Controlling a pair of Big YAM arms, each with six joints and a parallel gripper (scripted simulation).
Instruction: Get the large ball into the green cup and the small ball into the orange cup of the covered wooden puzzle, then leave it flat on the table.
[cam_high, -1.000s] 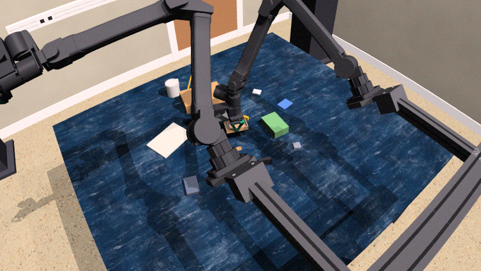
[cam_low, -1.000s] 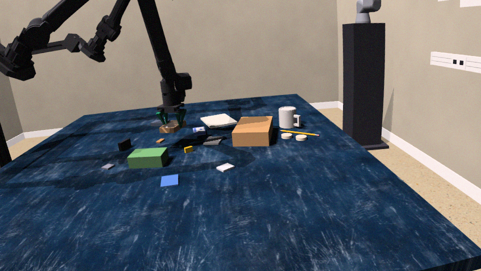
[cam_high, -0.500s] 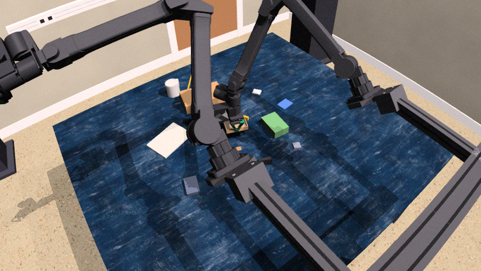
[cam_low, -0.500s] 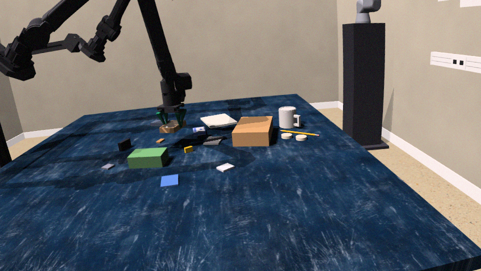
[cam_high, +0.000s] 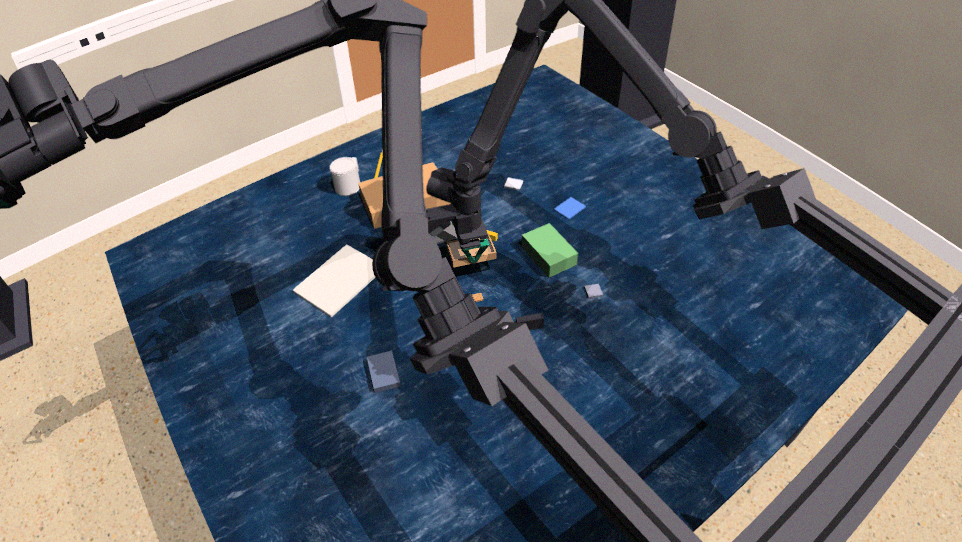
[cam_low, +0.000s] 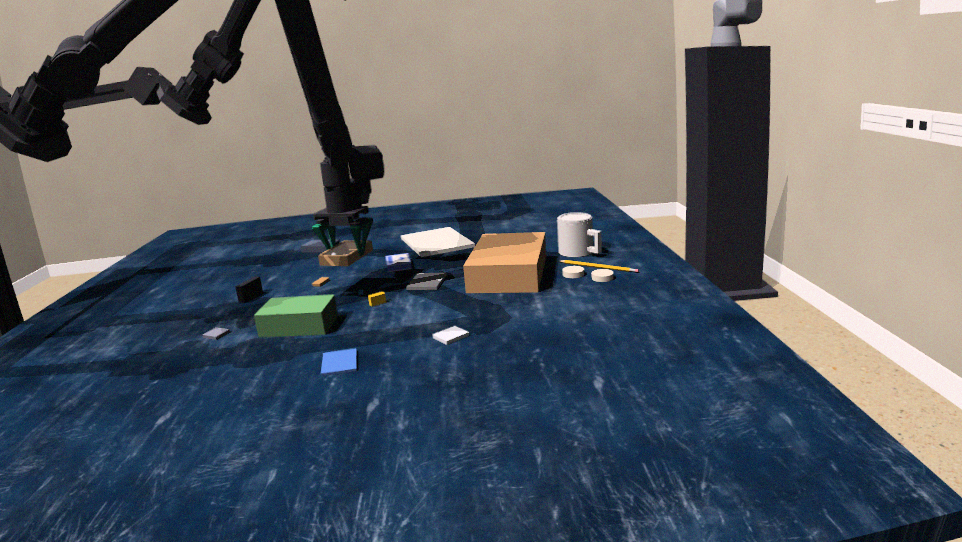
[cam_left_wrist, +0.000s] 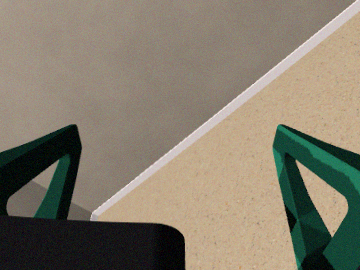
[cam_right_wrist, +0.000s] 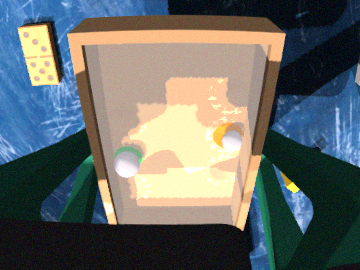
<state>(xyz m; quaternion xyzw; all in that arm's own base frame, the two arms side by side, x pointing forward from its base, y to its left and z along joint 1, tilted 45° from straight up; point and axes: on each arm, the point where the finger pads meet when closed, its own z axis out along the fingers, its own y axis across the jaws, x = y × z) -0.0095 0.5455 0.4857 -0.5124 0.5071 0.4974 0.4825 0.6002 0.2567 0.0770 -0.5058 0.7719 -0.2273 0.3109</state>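
Now: right hand 10 mm above the covered wooden puzzle. Round my right hand: yellow block (80 mm ahead, 110 mm to the right, 70 mm below); black block (230 mm behind, 20 mm to the right, 60 mm below); green block (60 mm behind, 200 mm to the right, 60 mm below).
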